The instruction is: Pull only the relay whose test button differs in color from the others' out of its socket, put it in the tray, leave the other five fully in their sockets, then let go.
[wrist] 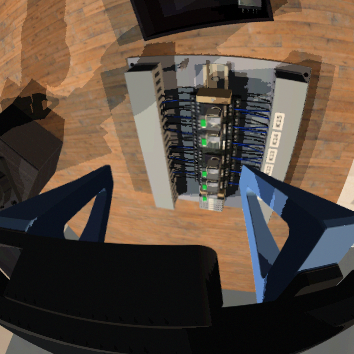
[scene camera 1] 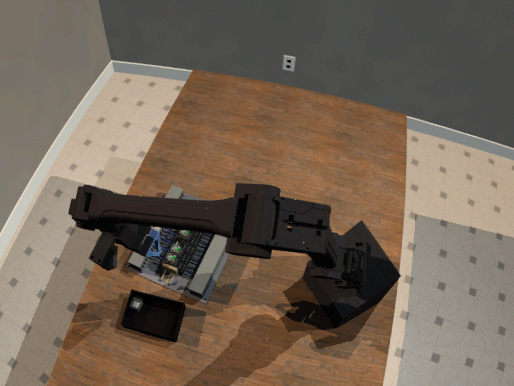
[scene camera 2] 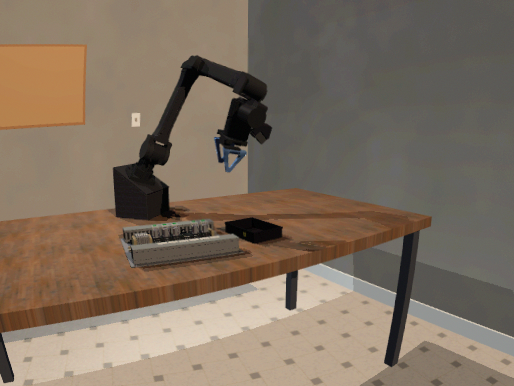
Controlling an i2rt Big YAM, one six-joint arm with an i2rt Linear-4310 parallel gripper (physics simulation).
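Places are measured from the arm's base along level axes (x down, y left, z ahead), in millimetres.
Where they show: gripper, between the fingertips: (wrist: pixel 175 173) (scene camera 1: pixel 148 249) (scene camera 2: pixel 224 167); arm's base, origin of its link: (wrist: pixel 1 183) (scene camera 1: pixel 350 264) (scene camera 2: pixel 139 177).
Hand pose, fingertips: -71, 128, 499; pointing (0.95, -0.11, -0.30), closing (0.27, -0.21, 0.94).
Each offset is from my fingertips to the top centre of the thing, as dx, dy, dz. Level surfaces: height alone.
My gripper (scene camera 1: pixel 154 244) (scene camera 2: pixel 224 166) (wrist: pixel 175 173) is open and empty, high above the socket board, with its blue fingers wide apart. Five relays with green test buttons @(+157, -94, -19) (scene camera 1: pixel 176 248) @(+157, -64, -15) (wrist: pixel 213 122) stand in the socket row in the wrist view, with a dark gap between the second and third from the tray side. How fully each is seated is too small to tell. One clear-cased relay @(+203, +87, +49) (scene camera 1: pixel 136 303) (wrist: pixel 249 5) lies in a corner of the black tray @(+192, +109, -11) (scene camera 1: pixel 181 320) (scene camera 2: pixel 265 234) (wrist: pixel 200 31), apart from the fingers. Its button colour cannot be made out.
Grey wire ducts @(+184, -140, -126) (scene camera 1: pixel 207 270) (scene camera 2: pixel 185 249) (wrist: pixel 145 135) flank the relay row; the right one in the wrist view has labels. Tan end blocks @(+186, -45, -13) (wrist: pixel 214 95) stand at the row's tray end. The arm's black base (scene camera 1: pixel 350 280) (scene camera 2: pixel 140 195) stands on the wooden table @(dx +227) (scene camera 1: pixel 280 135) (scene camera 2: pixel 320 215).
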